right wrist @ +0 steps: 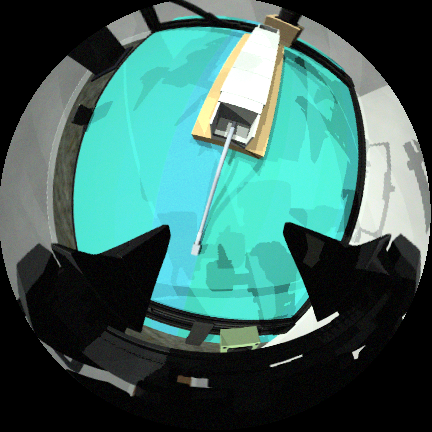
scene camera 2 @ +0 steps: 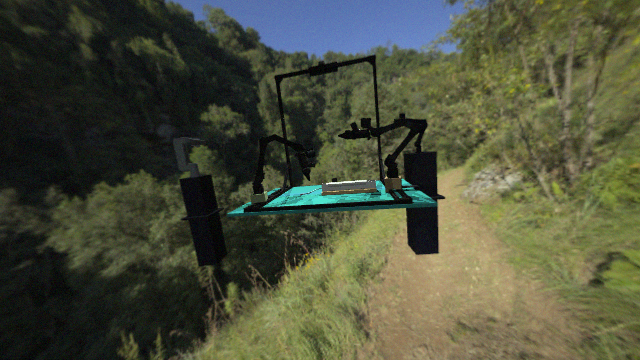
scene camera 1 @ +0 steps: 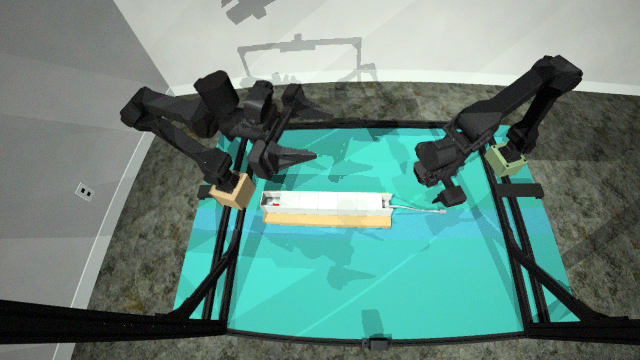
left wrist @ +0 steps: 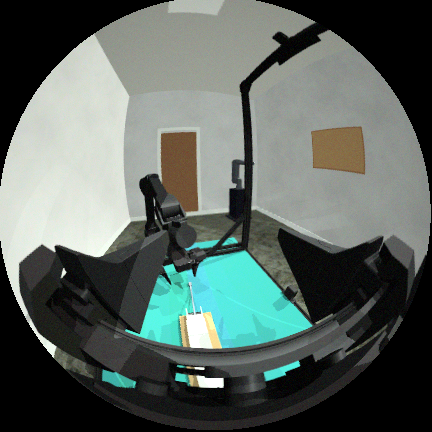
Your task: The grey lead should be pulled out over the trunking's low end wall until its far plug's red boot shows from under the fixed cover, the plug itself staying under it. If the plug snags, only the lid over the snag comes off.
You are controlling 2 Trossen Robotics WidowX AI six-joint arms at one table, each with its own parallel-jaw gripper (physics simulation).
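Places are measured from the left arm's base along level axes (x ahead, y left, z up), in metres.
Pixels of known places: left gripper, fingertip midpoint: (scene camera 2: 340,135) (scene camera 1: 325,134) (left wrist: 224,235); right gripper, fingertip midpoint: (right wrist: 228,229) (scene camera 2: 309,179) (scene camera 1: 426,188) (left wrist: 182,280); left arm's base at its link origin: (scene camera 2: 393,177) (scene camera 1: 227,183); right arm's base at its link origin: (right wrist: 238,350) (scene camera 2: 258,193) (scene camera 1: 509,153).
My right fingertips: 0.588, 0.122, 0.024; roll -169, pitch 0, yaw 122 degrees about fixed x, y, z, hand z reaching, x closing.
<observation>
Ahead of a thing's pixels: the offset from my right fingertips to its top centre, as dx, dy, dz. "spot": to the spot under its first point. Level surfaces: height alone.
The white trunking (scene camera 1: 325,201) (left wrist: 196,327) (right wrist: 248,75) lies on a tan base board @(dz -0.094) (scene camera 1: 327,221) (right wrist: 201,127), its row of lids in place. The grey lead @(spot: +0.001, -0.021, -0.096) (scene camera 1: 417,208) (left wrist: 192,298) (right wrist: 214,180) comes out of its open right end in scene camera 1 and runs to a pale end plug @(+0.086, +0.000, -0.108) (scene camera 1: 443,211) (right wrist: 196,248) outside. Something red @(spot: -0.431, -0.125, -0.083) (scene camera 1: 275,204) shows in the opposite open end. The far plug is hidden. My right gripper (right wrist: 228,229) (left wrist: 182,280) is open and empty, above the lead's outer end. My left gripper (scene camera 1: 324,136) (left wrist: 224,235) is open, high beyond the trunking.
The left arm stands on a tan block (scene camera 1: 241,193) near the trunking's left end in scene camera 1. The right arm stands on a green block (scene camera 1: 506,162) (right wrist: 240,338) at the right. A black frame surrounds the turquoise table @(dz -0.118) (scene camera 1: 425,285), which has a blue stripe.
</observation>
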